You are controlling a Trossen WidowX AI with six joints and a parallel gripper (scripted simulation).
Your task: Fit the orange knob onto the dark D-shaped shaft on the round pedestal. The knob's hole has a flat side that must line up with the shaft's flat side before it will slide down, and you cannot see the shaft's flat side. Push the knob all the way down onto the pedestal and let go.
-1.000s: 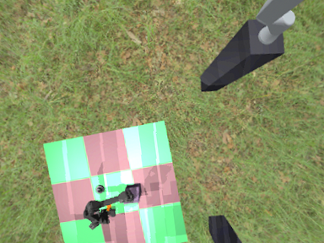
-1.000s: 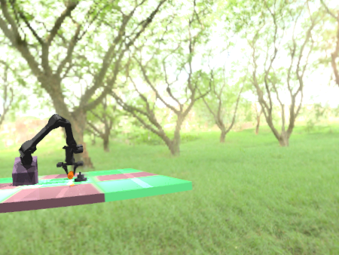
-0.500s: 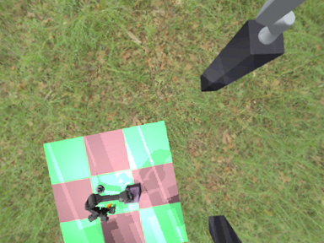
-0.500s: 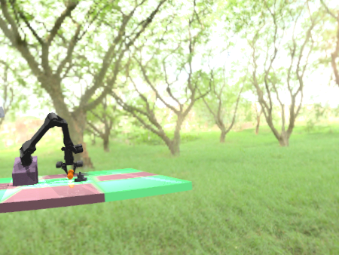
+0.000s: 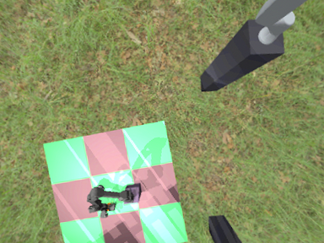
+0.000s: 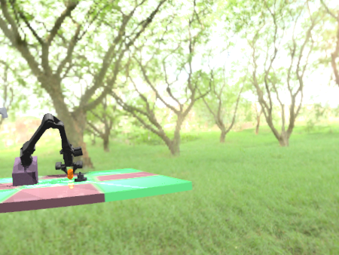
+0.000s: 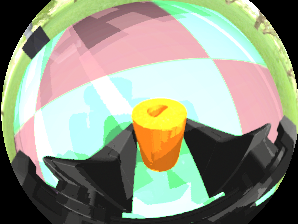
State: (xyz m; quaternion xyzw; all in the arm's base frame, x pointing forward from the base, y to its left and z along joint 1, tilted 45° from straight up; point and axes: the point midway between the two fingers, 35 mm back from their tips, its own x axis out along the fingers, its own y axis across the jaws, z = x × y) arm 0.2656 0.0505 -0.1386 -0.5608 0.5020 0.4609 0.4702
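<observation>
Right now my gripper tip is 180 mm to the left of the dark pedestal, 90 mm short of it and 10 mm above it. The rest, counted from my gripper tip: orange knob (10 mm to the right).
</observation>
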